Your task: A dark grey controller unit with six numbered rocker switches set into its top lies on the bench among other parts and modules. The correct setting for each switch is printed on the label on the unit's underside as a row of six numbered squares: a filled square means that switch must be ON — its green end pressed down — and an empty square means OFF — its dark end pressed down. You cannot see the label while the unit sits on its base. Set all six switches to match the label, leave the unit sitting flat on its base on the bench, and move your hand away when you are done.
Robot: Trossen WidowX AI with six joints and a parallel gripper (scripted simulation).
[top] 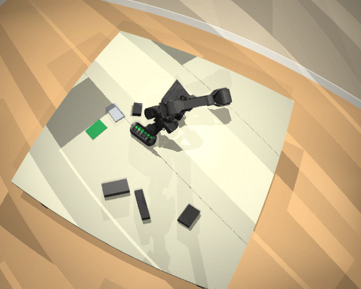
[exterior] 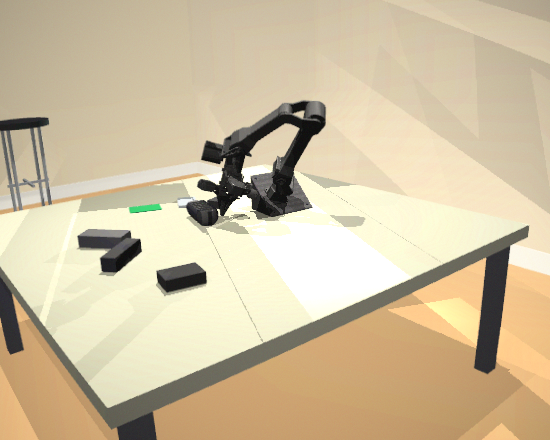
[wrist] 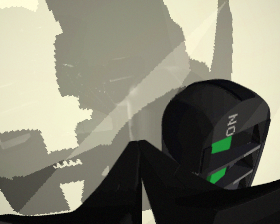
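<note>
My gripper tip is now 170 mm to the left of the dark block, 90 mm past it and 10 mm above it. Round my gripper tip: pale grey module: 270 mm to the right, 20 mm behind, 10 mm below; green flat plate: 310 mm to the right, 130 mm ahead, 20 mm below.
</note>
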